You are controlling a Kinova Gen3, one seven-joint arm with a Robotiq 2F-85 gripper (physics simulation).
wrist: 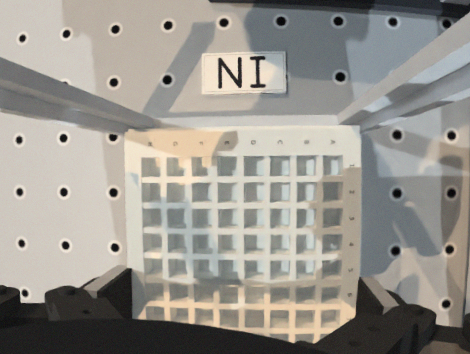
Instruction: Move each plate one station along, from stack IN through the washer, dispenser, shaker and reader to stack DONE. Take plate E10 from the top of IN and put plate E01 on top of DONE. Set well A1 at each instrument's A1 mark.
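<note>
A white well plate (242,180) fills the middle of the wrist view, in the stack beside the label that reads IN upside down. Its row letters run H to A, left to right, along the far edge, and its column numbers run down the right edge. Well A1 (332,165) is at its far right corner. No plate name shows on it. My gripper (243,298) is shut on the plate, with one finger pad against each long side. The plate's near end is hidden behind the dark gripper body, and any plates beneath cannot be told apart.
The IN label (244,73) lies on the pegboard table (40,165) beyond the plate. Grey stack uprights rise at the plate's far left corner (90,97) and far right corner (400,75). A dark edge (350,6) crosses the top right of the view.
</note>
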